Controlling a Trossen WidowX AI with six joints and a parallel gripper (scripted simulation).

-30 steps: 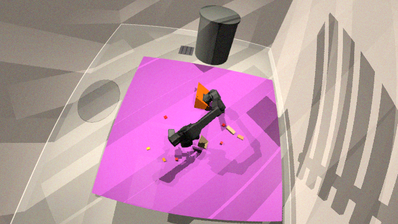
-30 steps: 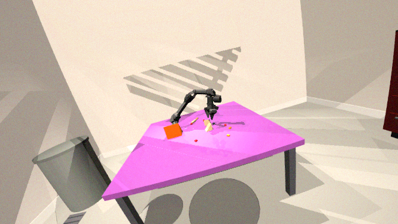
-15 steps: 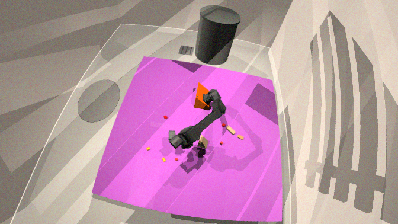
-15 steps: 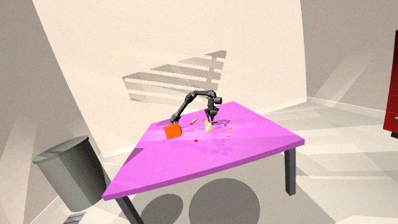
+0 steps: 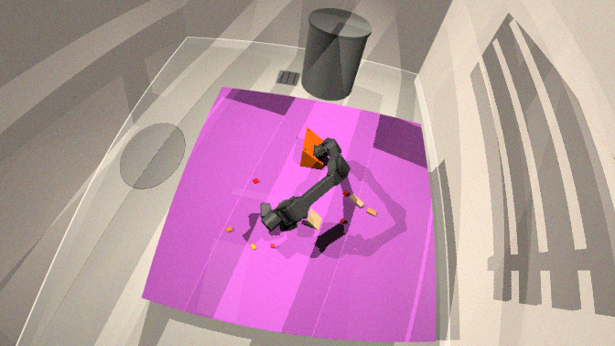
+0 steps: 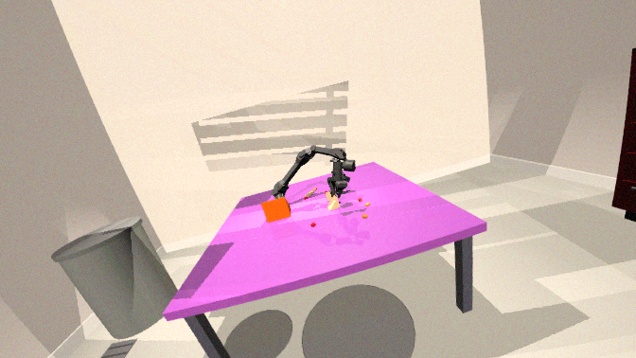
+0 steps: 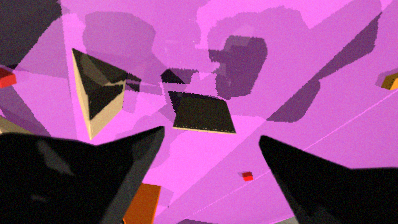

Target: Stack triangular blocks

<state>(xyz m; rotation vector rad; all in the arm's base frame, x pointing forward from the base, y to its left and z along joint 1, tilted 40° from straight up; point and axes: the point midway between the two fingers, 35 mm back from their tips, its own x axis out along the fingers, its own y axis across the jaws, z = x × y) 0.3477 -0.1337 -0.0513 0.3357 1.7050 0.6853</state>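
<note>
Now: the triangular block 5 cm below my gripper tip, 2 cm behind it and 1 cm to the left of it. Also, from my gripper tip: cream bar 35 cm to the left, 13 cm behind, 6 cm below; short tan stick 42 cm to the left, 8 cm behind, 6 cm below.
</note>
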